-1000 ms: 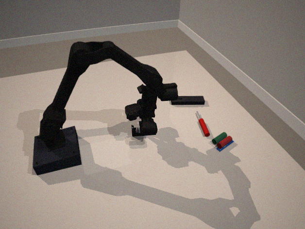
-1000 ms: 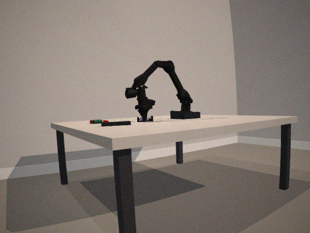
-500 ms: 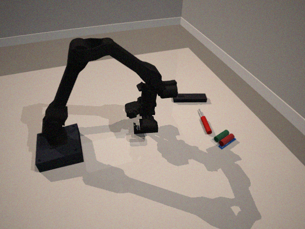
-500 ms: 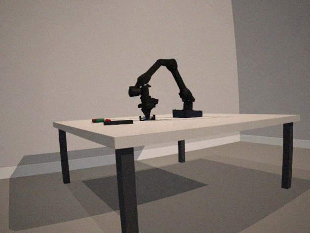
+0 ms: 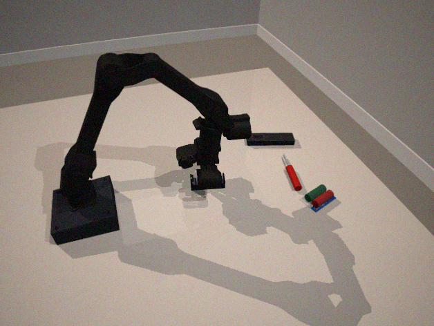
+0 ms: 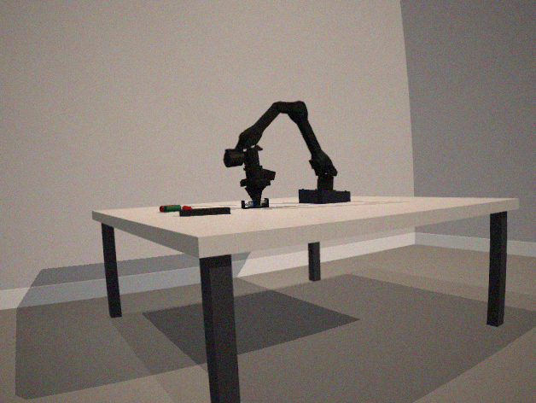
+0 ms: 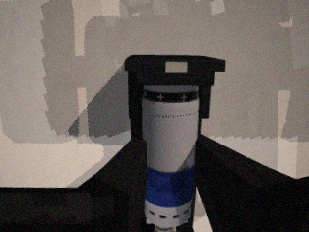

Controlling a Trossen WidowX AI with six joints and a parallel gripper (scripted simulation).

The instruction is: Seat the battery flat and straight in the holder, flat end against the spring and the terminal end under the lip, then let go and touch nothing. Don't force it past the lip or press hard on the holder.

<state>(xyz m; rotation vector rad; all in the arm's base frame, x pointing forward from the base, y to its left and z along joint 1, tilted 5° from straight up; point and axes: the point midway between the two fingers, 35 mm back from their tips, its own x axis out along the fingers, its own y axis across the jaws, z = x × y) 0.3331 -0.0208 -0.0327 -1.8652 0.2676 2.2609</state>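
My gripper tip is now 1 cm below the battery. Round my gripper tip: red screwdriver: 27 cm ahead, 4 cm to the right.
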